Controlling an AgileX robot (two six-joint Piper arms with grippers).
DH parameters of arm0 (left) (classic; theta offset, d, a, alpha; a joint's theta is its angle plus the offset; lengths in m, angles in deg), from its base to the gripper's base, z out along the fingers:
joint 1: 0 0.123 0 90
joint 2: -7.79 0 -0.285 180
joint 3: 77.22 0 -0.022 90
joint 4: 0 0.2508 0 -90
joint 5: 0 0 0.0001 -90
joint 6: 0 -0.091 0 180
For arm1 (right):
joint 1: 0 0.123 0 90
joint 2: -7.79 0 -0.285 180
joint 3: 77.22 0 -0.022 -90
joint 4: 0 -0.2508 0 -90
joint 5: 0 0 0.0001 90
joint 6: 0 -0.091 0 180
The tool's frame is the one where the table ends.
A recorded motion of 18 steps. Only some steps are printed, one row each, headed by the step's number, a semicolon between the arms.
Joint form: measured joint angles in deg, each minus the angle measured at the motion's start. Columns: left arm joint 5, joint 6, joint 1, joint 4, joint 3, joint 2; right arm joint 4, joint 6, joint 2, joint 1, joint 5, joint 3.
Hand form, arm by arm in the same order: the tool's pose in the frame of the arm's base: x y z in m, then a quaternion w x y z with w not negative. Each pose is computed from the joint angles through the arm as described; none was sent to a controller.
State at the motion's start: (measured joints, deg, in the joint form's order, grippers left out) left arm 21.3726 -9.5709 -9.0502 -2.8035 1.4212 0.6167; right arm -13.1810 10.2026 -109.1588 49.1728 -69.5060 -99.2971
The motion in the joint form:
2: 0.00 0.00 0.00 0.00 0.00 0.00; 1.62 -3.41 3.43 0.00 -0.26 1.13
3: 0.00 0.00 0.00 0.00 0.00 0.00; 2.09 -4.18 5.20 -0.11 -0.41 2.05
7: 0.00 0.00 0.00 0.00 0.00 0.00; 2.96 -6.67 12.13 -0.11 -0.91 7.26
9: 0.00 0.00 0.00 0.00 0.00 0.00; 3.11 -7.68 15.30 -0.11 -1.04 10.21
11: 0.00 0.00 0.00 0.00 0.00 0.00; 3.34 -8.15 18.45 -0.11 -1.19 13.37
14: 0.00 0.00 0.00 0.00 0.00 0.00; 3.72 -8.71 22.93 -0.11 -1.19 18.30
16: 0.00 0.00 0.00 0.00 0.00 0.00; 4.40 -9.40 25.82 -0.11 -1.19 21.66
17: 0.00 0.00 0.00 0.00 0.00 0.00; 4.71 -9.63 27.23 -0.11 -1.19 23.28
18: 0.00 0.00 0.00 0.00 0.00 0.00; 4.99 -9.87 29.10 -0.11 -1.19 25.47
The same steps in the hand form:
2: 0.0517 -0.0099 0.1719 0.59342 0.11730 0.79610 -0.01800; 0.2439 0.3085 0.3100 0.10673 -0.44370 0.87753 0.14726
3: 0.0517 -0.0099 0.1719 0.59342 0.11730 0.79610 -0.01800; 0.2402 0.3020 0.3174 0.11293 -0.43814 0.87966 0.14653
7: 0.0517 -0.0099 0.1719 0.59342 0.11730 0.79610 -0.01800; 0.2205 0.2775 0.3361 0.12222 -0.42126 0.88665 0.14648
9: 0.0517 -0.0099 0.1719 0.59342 0.11730 0.79610 -0.01800; 0.2106 0.2658 0.3407 0.12214 -0.41386 0.89010 0.14673
11: 0.0517 -0.0099 0.1719 0.59342 0.11730 0.79610 -0.01800; 0.2006 0.2537 0.3432 0.12109 -0.41078 0.89197 0.14490
14: 0.0517 -0.0099 0.1719 0.59342 0.11730 0.79610 -0.01800; 0.1862 0.2363 0.3434 0.11823 -0.40702 0.89471 0.14092
16: 0.0517 -0.0099 0.1719 0.59342 0.11730 0.79610 -0.01800; 0.1772 0.2243 0.3416 0.11617 -0.40273 0.89788 0.13465
17: 0.0517 -0.0099 0.1719 0.59342 0.11730 0.79610 -0.01800; 0.1728 0.2186 0.3405 0.11539 -0.40144 0.89899 0.13171
18: 0.0517 -0.0099 0.1719 0.59342 0.11730 0.79610 -0.01800; 0.1668 0.2110 0.3387 0.11363 -0.40003 0.90029 0.12861

